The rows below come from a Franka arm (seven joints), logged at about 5 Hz.
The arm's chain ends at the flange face. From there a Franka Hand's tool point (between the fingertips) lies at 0.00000 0.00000 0.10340 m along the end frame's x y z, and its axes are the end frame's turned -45 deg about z.
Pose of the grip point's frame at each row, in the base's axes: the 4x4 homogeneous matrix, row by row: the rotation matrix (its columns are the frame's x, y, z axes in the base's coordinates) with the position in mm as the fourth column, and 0 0 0 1 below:
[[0.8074 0.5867 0.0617 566.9], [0.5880 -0.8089 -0.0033 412.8], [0.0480 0.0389 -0.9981 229.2], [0 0 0 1]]
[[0.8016 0.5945 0.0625 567.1], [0.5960 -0.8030 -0.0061 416.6], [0.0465 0.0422 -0.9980 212.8], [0 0 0 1]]
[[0.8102 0.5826 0.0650 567.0], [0.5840 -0.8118 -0.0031 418.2], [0.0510 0.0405 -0.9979 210.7], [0 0 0 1]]
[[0.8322 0.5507 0.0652 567.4], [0.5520 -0.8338 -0.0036 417.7], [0.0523 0.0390 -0.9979 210.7], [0 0 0 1]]
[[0.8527 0.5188 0.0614 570.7], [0.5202 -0.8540 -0.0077 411.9], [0.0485 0.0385 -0.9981 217.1], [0 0 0 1]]
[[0.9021 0.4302 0.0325 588.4], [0.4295 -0.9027 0.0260 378.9], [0.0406 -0.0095 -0.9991 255.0], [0 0 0 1]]
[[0.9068 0.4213 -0.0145 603.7], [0.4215 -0.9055 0.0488 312.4], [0.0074 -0.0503 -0.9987 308.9], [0 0 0 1]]
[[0.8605 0.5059 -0.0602 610.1], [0.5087 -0.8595 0.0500 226.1], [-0.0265 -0.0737 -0.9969 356.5], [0 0 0 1]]
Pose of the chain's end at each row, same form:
[[0.9858 -0.1561 0.0617 560.5], [-0.1562 -0.9878 -0.0033 413.1], [0.0614 -0.0064 -0.9981 332.4], [0 0 0 1]]
[[0.9872 -0.1464 0.0625 560.6], [-0.1464 -0.9892 -0.0061 417.2], [0.0627 -0.0030 -0.9980 316.0], [0 0 0 1]]
[[0.9849 -0.1609 0.0650 560.3], [-0.1611 -0.9870 -0.0031 418.5], [0.0647 -0.0074 -0.9979 313.9], [0 0 0 1]]
[[0.9779 -0.1991 0.0652 560.7], [-0.1993 -0.9799 -0.0036 418.1], [0.0646 -0.0094 -0.9979 313.9], [0 0 0 1]]
[[0.9698 -0.2361 0.0614 564.4], [-0.2360 -0.9717 -0.0077 412.7], [0.0615 -0.0071 -0.9981 320.3], [0 0 0 1]]
[[0.9421 -0.3337 0.0325 585.0], [-0.3346 -0.9420 0.0260 376.2], [0.0220 -0.0354 -0.9991 358.3], [0 0 0 1]]
[[0.9391 -0.3433 -0.0145 605.2], [-0.3422 -0.9383 0.0488 307.4], [-0.0303 -0.0408 -0.9987 412.2], [0 0 0 1]]
[[0.9662 -0.2507 -0.0602 616.3], [-0.2481 -0.9675 0.0500 220.9], [-0.0709 -0.0334 -0.9969 459.6], [0 0 0 1]]

